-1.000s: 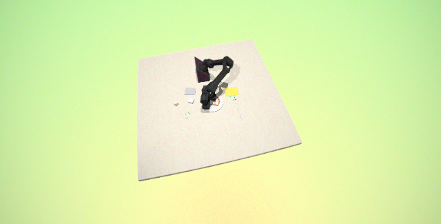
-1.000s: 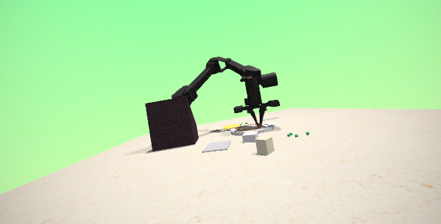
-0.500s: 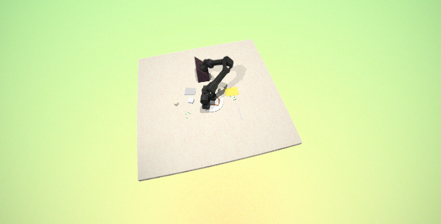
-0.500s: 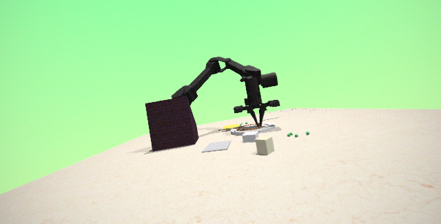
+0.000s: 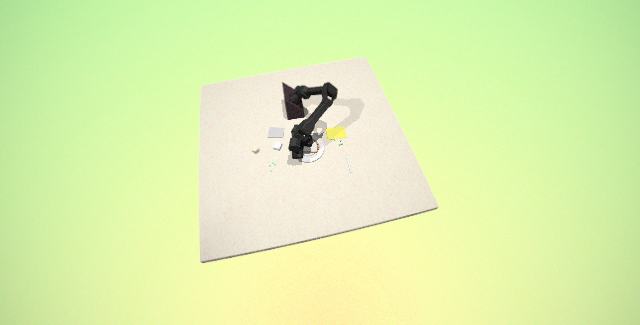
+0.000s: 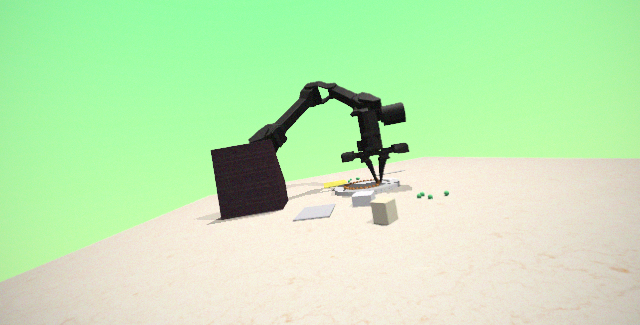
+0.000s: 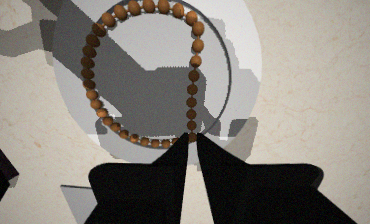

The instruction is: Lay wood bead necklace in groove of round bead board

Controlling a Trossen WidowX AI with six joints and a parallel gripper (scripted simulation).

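Right now my gripper tip is 3 cm past the round white bead board, 5 cm to the right of it and 1 cm above it. From my gripper tip the other things lie so: cream cube 6 cm behind, 26 cm to the right; then yellow card 11 cm behind, 25 cm to the left, 2 cm below; then grey flat plate 18 cm behind, 13 cm to the right, 2 cm below.
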